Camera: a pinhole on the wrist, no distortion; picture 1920 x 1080 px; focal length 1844.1 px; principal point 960.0 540.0 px. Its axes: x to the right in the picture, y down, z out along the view. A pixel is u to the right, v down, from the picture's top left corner.
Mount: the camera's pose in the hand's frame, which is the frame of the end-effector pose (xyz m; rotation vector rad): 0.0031 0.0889 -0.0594 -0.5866 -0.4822 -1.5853
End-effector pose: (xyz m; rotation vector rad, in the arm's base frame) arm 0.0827 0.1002 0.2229 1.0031 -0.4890 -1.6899
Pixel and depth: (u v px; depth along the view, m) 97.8 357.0 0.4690
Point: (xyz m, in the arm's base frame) 0.2647 -0.1321 0.7232
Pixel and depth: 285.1 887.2 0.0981
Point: 0.1866 0.0092 0.3367
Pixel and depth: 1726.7 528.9 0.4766
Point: -0.1403 -0.0783 0.6265
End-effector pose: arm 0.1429 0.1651 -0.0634 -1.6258 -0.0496 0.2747
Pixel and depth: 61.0 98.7 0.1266
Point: 0.1010 0.1471 -0.2775
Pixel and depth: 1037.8 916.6 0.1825
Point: 0.1532 0.2454 -0.2662
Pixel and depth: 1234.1 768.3 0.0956
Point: 0.1416 0.1820 -0.2023
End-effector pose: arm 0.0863 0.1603 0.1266 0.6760 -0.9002 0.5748
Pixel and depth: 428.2 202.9 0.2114
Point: -0.1451 0.2858 0.2226
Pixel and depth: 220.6 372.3 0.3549
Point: -0.2704 0.3447 0.3124
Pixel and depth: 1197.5 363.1 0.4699
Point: -0.3283 0.1269 0.3736
